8 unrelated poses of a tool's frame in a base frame.
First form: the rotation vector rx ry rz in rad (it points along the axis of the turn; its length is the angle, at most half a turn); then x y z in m.
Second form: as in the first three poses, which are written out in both.
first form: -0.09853 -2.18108 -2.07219 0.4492 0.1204 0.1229
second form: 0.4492 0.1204 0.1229 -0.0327 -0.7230 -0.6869 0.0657
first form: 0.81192 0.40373 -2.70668 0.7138 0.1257 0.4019
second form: 0.7138 0.1257 0.4019 0.2815 0.1400 -0.9385 0.1430
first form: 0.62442 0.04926 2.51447 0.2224 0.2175 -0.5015
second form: 0.2224 0.2175 -0.5015 0.2319 0.0183 0.9338 0.2717
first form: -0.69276 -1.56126 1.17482 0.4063 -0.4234 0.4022
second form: 0.4063 -0.4234 0.4022 -0.2876 -0.6482 0.4877 0.5092
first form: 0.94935 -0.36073 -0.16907 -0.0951 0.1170 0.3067
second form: -0.0951 0.1170 0.3067 0.4540 -0.1725 -0.0809 0.8704
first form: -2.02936 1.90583 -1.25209 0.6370 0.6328 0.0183
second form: 0.6370 0.6328 0.0183 -0.6641 0.6237 -0.4098 0.0445
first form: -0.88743 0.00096 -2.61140 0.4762 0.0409 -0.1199
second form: 0.4762 0.0409 -0.1199 -0.3159 0.0003 -0.9295 0.1906
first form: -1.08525 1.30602 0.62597 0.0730 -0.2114 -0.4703
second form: 0.0730 -0.2114 -0.4703 -0.4715 0.5675 0.2720 0.6178
